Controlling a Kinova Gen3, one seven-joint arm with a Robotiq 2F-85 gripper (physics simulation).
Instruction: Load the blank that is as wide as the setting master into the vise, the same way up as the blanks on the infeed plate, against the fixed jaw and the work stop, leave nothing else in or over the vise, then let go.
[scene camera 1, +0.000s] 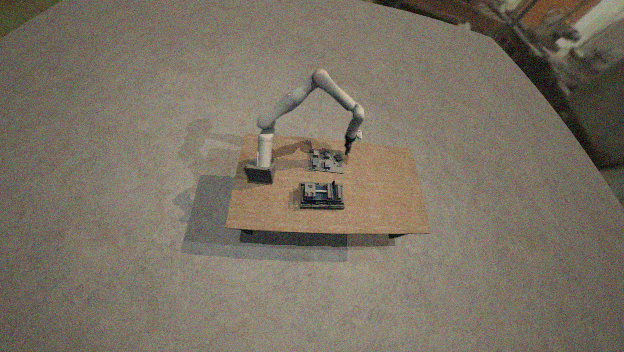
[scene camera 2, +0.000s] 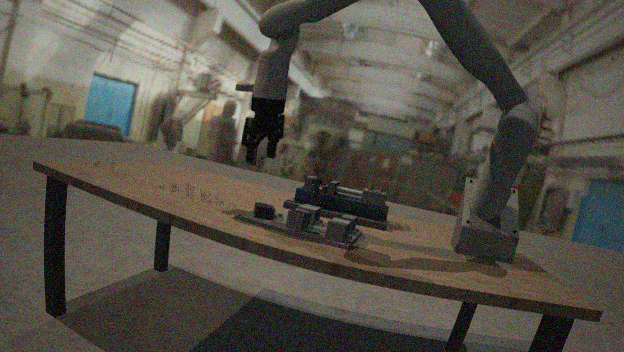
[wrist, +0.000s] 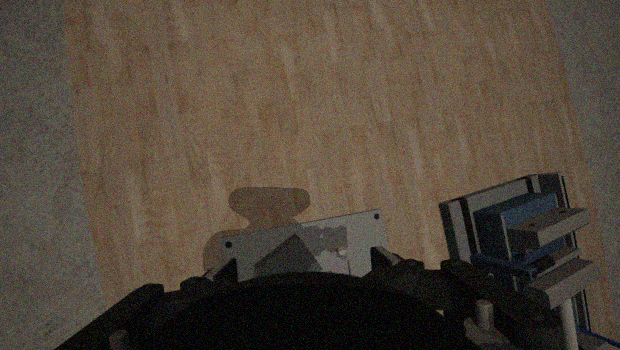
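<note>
My gripper is open and empty, pointing down high above the end of the infeed plate. A dark block sits on that end of the plate, turned at an angle to its edges in the wrist view. Grey blocks stand upright farther along the plate; their widths are too small to compare. The blue vise stands beside the plate with grey jaws. I cannot tell which block is the setting master, or whether anything lies between the jaws.
The arm's base stands at one end of the wooden table. The vise, with its raised jaws and rods, lies to the right in the wrist view. The gripper's shadow falls across the plate and table.
</note>
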